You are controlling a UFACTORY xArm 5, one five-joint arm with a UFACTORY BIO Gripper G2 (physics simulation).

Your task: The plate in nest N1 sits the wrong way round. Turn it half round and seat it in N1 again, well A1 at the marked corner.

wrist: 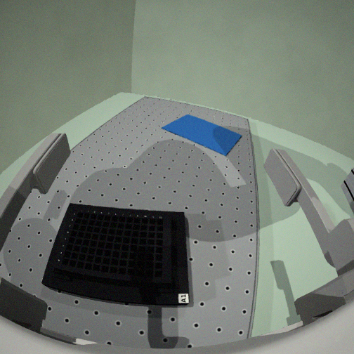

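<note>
A black well plate (117,242) sits flat in the black nest (180,240). Small pale marks, too small to read, run along the plate's far and left edges. A white label reading A1 (183,298) is on the nest's near right corner, diagonally opposite the corner where those marks meet. My gripper (167,170) is open and empty, its two fingers wide apart at the left and right of the view. The plate and nest lie below and beyond the fingers, nearer the left one. No nest name can be read.
A flat blue rectangle (202,134) lies toward the far end of the grey perforated board (220,260). The board's right edge borders a pale green surface (272,240). Part of a grey object with dark lines (349,192) shows at the right edge. Shadows fall across the board.
</note>
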